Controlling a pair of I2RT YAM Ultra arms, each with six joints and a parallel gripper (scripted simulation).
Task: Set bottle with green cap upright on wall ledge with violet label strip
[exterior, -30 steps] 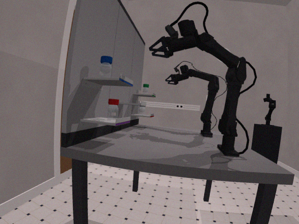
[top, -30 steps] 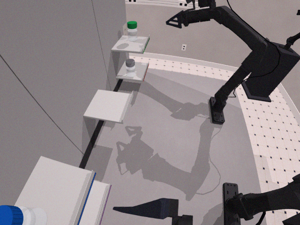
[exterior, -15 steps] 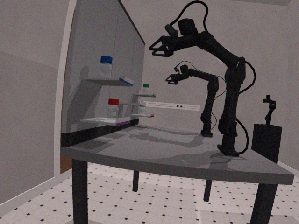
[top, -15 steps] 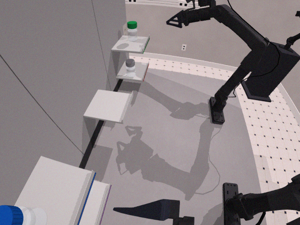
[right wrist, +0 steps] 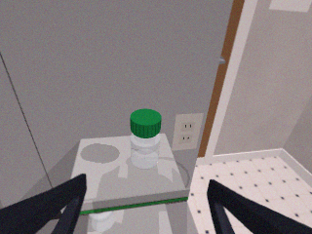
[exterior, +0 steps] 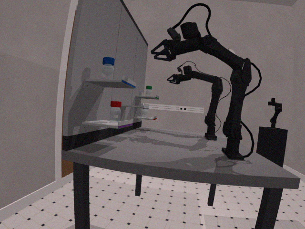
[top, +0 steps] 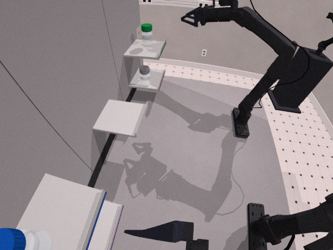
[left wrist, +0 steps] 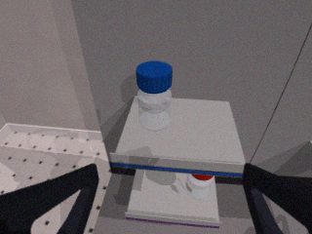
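My right hand is 190 mm short of the green-capped bottle, 120 mm above it and 40 mm to the left of it. Also, from my right hand: blue-capped bottle 850 mm to the left, 240 mm ahead, 120 mm below; then grey-capped bottle 310 mm below, 190 mm ahead, 60 mm to the left; then red-capped bottle 750 mm to the left, 310 mm below, 220 mm ahead.
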